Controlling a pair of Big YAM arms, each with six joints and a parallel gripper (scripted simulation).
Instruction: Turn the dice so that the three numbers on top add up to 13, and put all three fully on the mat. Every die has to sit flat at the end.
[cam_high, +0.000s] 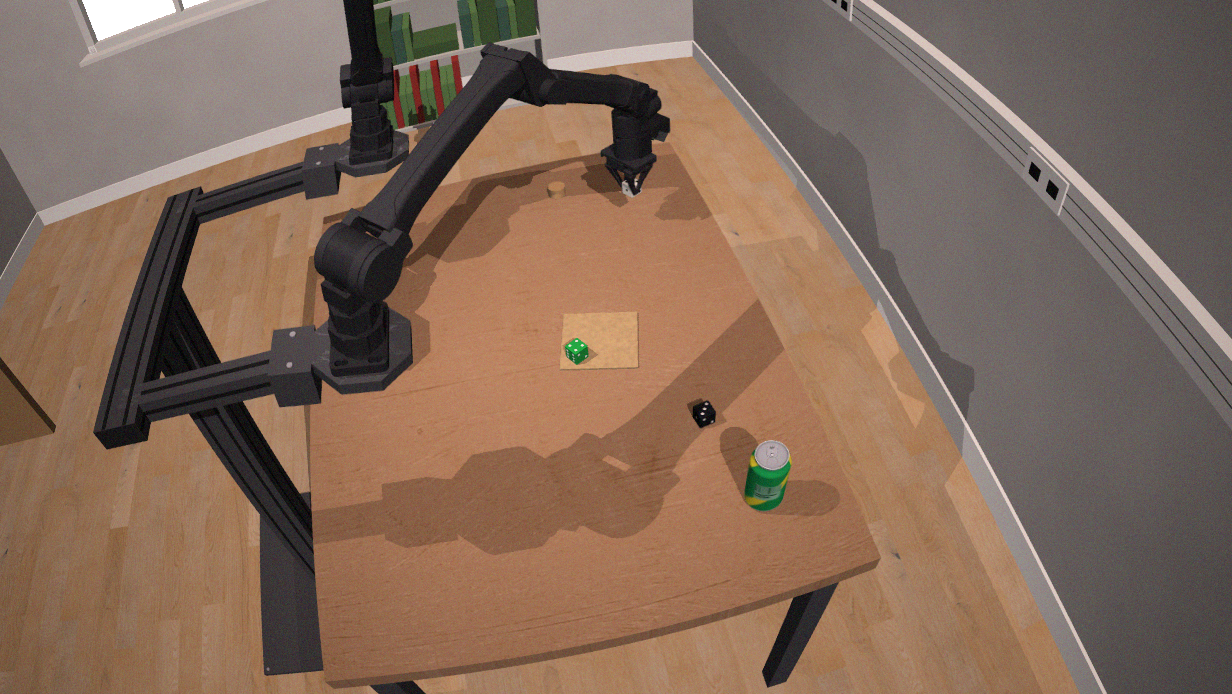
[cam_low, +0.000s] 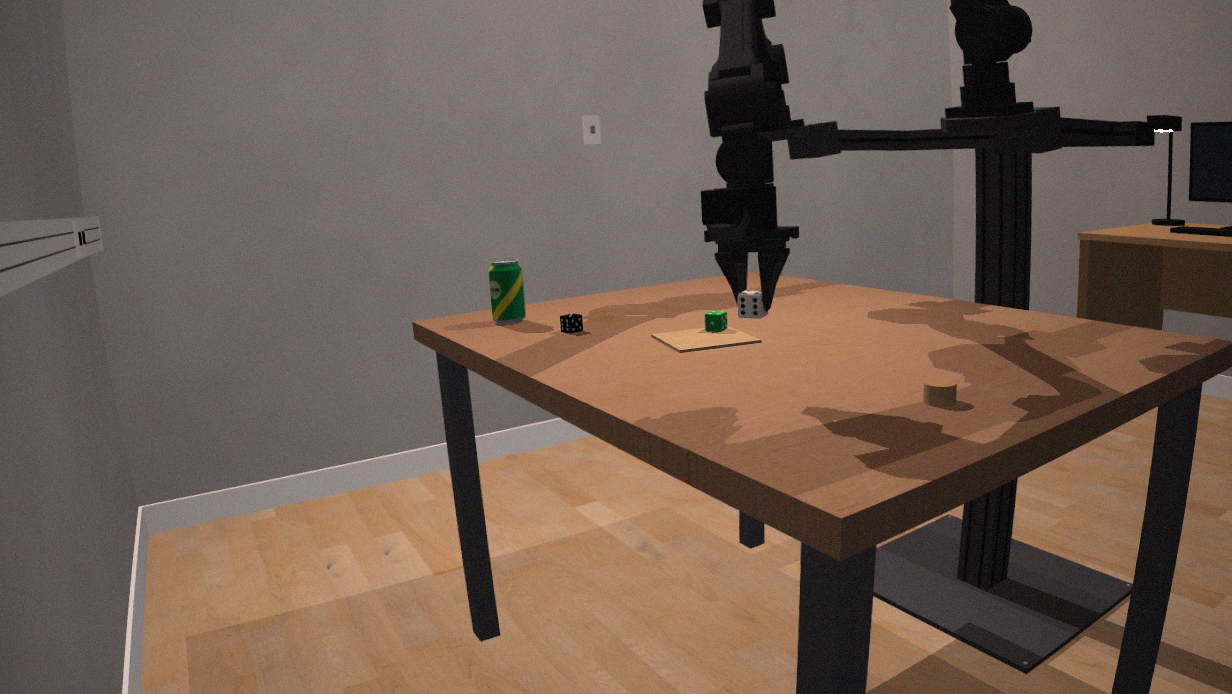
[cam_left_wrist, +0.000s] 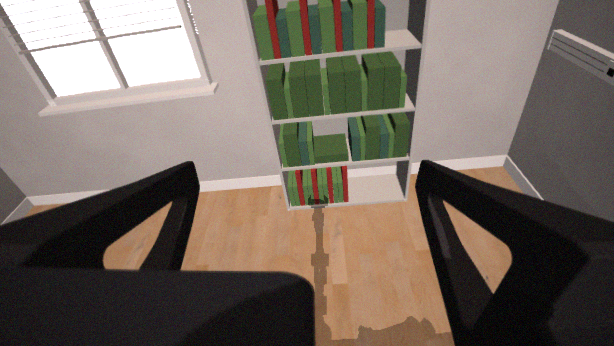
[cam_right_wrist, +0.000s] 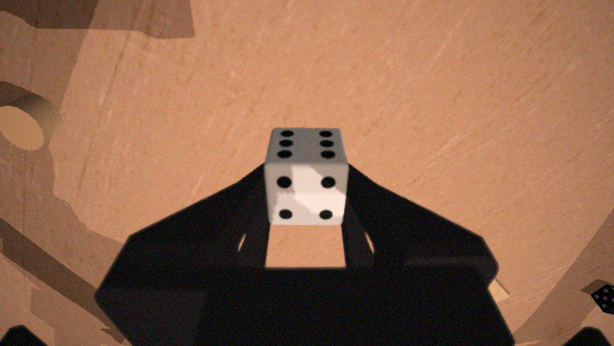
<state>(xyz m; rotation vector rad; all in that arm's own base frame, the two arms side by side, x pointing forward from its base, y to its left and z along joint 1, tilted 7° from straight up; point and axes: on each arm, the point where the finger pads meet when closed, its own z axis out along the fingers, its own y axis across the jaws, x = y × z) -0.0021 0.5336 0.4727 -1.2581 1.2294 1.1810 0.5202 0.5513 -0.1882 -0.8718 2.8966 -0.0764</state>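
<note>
The mat is 140 mm behind my right hand, 300 mm to the right of it and 110 mm below it. The rest, counted from my right hand: green die 180 mm behind, 340 mm to the right, 90 mm below; small wooden cylinder 130 mm behind, 180 mm to the left, 100 mm below.
</note>
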